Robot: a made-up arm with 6 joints.
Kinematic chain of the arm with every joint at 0, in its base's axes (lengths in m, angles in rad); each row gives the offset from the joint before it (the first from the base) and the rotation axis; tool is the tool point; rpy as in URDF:
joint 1: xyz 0 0 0.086 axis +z
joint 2: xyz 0 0 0 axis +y
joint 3: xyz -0.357 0 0.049 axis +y
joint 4: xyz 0.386 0 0.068 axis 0.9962 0 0.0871
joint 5: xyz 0 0 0 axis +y
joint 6: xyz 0.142 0 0.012 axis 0.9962 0 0.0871
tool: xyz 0 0 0 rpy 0 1.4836 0
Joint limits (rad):
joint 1: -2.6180..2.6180
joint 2: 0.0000..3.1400
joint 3: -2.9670..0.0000
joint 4: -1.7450..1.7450
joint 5: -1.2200..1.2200
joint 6: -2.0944..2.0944
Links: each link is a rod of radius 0.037 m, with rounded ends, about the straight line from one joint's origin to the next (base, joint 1, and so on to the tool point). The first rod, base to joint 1, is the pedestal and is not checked.
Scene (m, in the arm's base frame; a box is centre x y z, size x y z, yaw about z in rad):
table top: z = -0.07
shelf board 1: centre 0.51 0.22 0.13 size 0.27 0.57 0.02 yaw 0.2
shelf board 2: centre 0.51 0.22 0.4 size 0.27 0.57 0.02 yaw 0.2
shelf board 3: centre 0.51 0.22 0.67 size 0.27 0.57 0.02 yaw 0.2
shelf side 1: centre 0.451 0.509 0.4 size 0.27 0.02 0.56 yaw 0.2
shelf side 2: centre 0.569 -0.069 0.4 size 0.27 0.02 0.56 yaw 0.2
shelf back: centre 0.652 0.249 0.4 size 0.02 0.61 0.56 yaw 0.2
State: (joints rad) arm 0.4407 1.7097 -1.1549 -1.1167 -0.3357 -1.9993
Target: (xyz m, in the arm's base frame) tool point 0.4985 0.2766 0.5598
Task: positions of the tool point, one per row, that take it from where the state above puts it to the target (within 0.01 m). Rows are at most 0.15 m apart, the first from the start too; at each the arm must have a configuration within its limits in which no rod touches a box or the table.
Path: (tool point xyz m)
1: 0.4278 0.2797 0.2643
2: 0.3397 0.2613 0.2643
3: 0.2569 0.2374 0.2448
4: 0.2790 0.2467 0.3484
5: 0.2826 0.2440 0.4549
6: 0.2675 0.2298 0.5598
7: 0.3793 0.2588 0.5756
8: 0.4985 0.2766 0.5598

